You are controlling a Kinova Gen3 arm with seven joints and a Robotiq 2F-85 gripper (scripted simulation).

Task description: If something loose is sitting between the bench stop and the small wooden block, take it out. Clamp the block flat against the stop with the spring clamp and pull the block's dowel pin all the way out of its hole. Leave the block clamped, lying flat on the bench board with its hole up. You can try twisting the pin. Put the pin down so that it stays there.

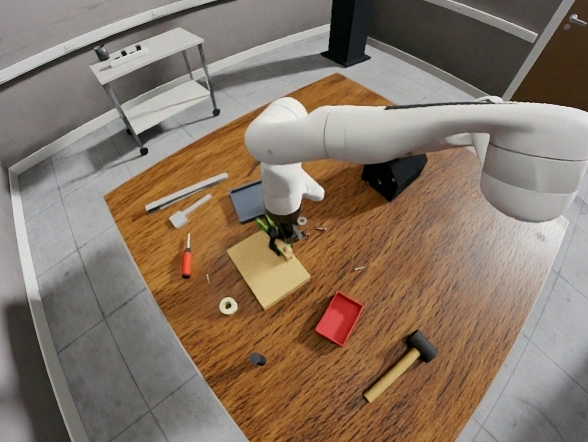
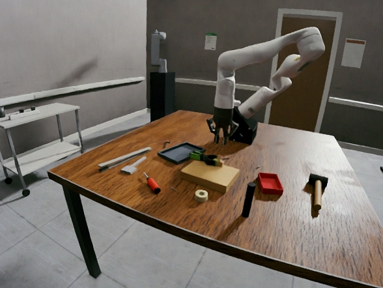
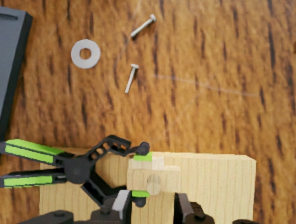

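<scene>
Now: hand 90 mm above the pale dowel pin. The rest, counted from my hand: wooden block 110 mm below; then bench board 120 mm below, 60 mm ahead, 10 mm to the right; then red bin 230 mm to the left, 140 mm below, 10 mm ahead.
</scene>
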